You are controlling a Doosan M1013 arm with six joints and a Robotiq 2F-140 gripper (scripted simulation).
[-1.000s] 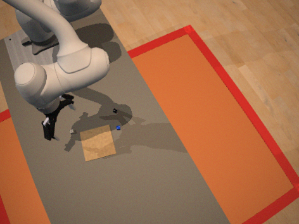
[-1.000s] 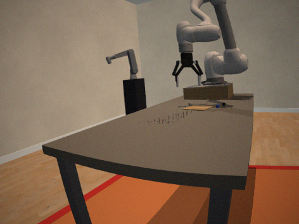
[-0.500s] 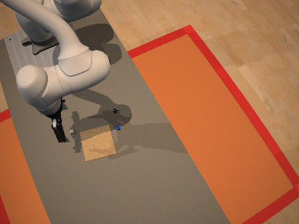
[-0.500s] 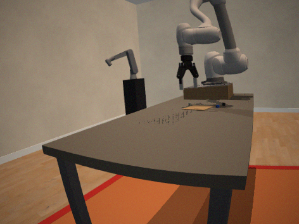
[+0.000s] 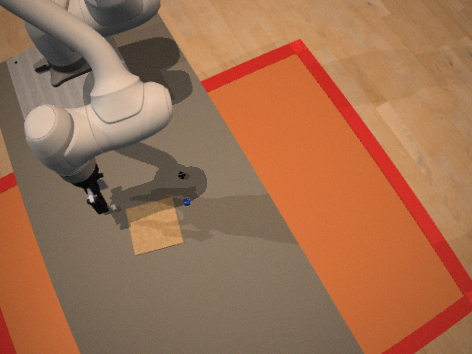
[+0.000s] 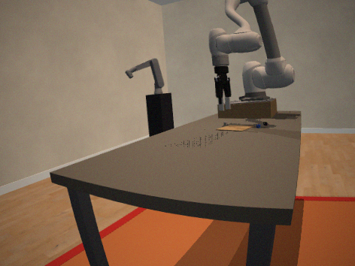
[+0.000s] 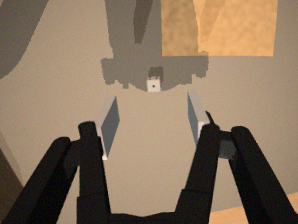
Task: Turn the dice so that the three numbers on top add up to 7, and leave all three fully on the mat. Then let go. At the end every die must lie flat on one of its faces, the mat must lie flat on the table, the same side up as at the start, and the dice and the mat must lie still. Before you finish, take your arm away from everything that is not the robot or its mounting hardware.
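The white die is 10 cm below my hand. Also, from my hand: black die 2 cm behind, 22 cm to the left, 10 cm below; then tan mat 9 cm ahead, 9 cm to the left, 11 cm below; then blue die 6 cm ahead, 21 cm to the left, 10 cm below.
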